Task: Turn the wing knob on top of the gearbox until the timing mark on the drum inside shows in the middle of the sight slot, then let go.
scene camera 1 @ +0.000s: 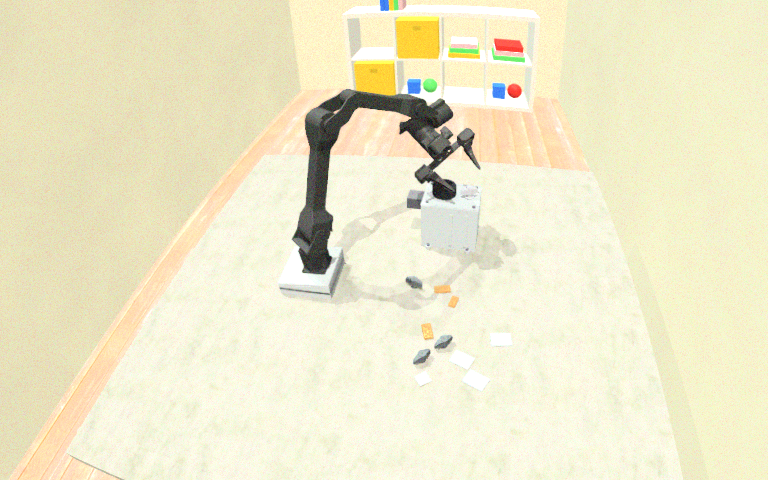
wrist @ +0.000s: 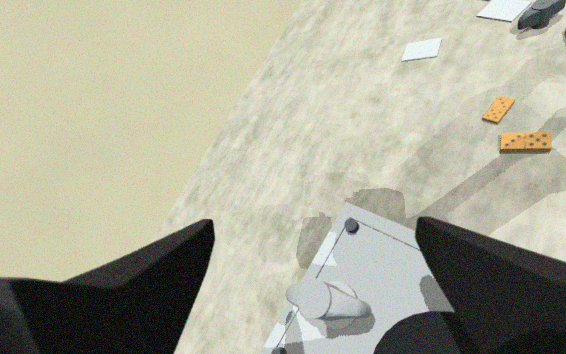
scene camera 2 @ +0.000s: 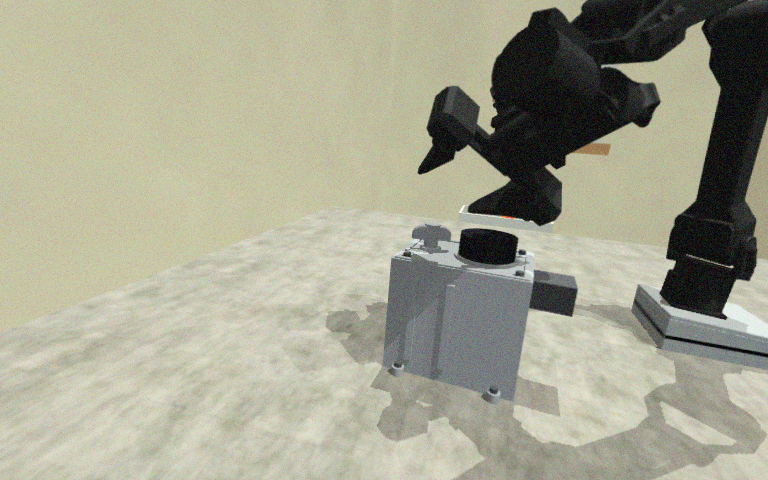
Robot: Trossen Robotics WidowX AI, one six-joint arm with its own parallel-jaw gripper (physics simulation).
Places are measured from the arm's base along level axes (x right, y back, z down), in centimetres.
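Pixels of known places: gripper, fingertip midpoint: [scene camera 1: 467, 180] [wrist: 314, 228] [scene camera 2: 444, 191]; arm's base, link origin: [scene camera 1: 317, 264] [scene camera 2: 690, 305].
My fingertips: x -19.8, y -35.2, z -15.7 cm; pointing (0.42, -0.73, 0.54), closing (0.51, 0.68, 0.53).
Observation:
Ahead of a thing's pixels: the offset from my fingertips to its top centre. "spot": to the spot under its first point. Level surfaces: height alone.
The pale grey gearbox @[dy +6.3, dx -3.1, dz +3.3 cm] [scene camera 1: 450, 223] [scene camera 2: 481, 333] [wrist: 385, 260] stands upright on the mat. Its pale wing knob @[dy -0.5, dx -2.9, dz +3.7 cm] [scene camera 1: 469, 191] [scene camera 2: 431, 233] [wrist: 325, 300] is on top, beside a black round cap @[spot: dy +6.0, dx -1.2, dz +4.1 cm] [scene camera 1: 444, 189] [scene camera 2: 488, 246] [wrist: 415, 335]. In the wrist view the knob's wings run roughly left to right, tilted down to the right. My gripper [scene camera 1: 467, 181] [scene camera 2: 444, 191] [wrist: 314, 228] is wide open and empty above the gearbox top, clear of the knob. One finger is over the cap's side, the other is higher and farther out. I cannot make out the sight slot or the timing mark.
A dark block @[spot: dy +13.7, dx -1.2, dz +8.1 cm] [scene camera 1: 415, 199] [scene camera 2: 555, 293] juts from the gearbox's side. Orange dominoes @[dy +3.6, dx +18.5, dz +19.9 cm] [scene camera 1: 442, 289] [wrist: 525, 142], dark grey stones @[dy +10.8, dx +18.3, dz +17.7 cm] [scene camera 1: 414, 281] and white tiles @[dy -11.9, dx +32.1, dz +20.2 cm] [scene camera 1: 500, 339] [wrist: 422, 50] lie on the mat @[dz +20.5 cm] [scene camera 1: 226, 367]. A white shelf unit [scene camera 1: 440, 12] stands at the back.

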